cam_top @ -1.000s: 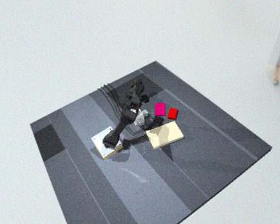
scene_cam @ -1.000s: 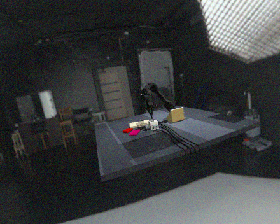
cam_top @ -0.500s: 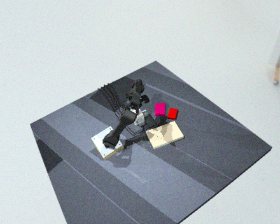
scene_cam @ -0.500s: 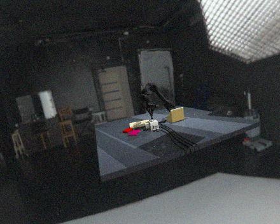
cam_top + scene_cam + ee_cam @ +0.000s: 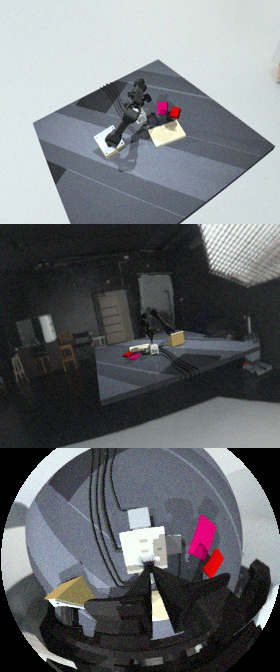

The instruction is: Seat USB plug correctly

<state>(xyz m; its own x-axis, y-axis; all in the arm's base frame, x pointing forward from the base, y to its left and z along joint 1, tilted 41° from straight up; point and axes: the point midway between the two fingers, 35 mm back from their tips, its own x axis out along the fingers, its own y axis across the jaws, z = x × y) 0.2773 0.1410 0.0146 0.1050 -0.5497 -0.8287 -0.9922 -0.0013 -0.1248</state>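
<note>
The dark USB plug is 20 mm below my gripper tip. Also, from my gripper tip: red block: 240 mm ahead, 100 mm to the right, 110 mm below; then pink block: 190 mm ahead, 120 mm below; then cream slab: 80 mm ahead, 220 mm to the right, 110 mm below.
</note>
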